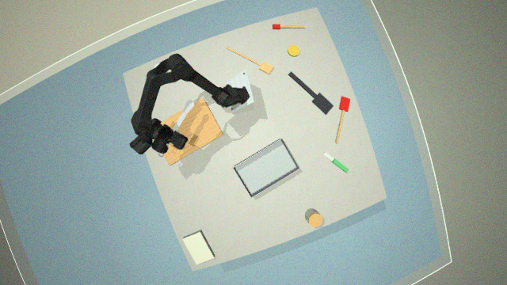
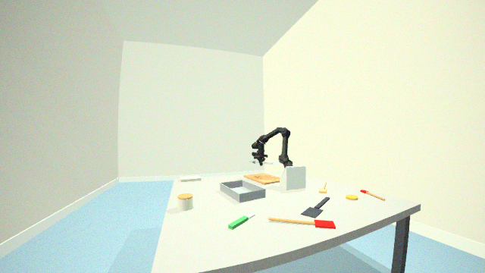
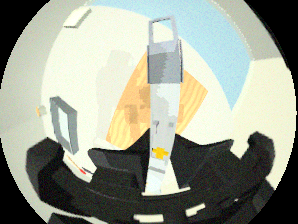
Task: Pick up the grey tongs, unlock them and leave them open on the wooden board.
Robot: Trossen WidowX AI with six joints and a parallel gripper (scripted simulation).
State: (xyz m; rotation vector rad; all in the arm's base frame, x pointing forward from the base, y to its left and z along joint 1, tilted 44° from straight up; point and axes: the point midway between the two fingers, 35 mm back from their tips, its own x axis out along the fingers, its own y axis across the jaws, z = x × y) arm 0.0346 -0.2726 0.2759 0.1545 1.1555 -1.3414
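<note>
The wooden board lies 11 cm below my gripper tip, 2 cm to the left of it and 2 cm behind it. From my gripper tip the other things lie so: cream block (63 cm ahead, 21 cm to the right, 11 cm below); then grey roasting tin (35 cm to the left, 35 cm ahead, 10 cm below); then black spatula (77 cm to the left, 12 cm below, 8 cm ahead).
</note>
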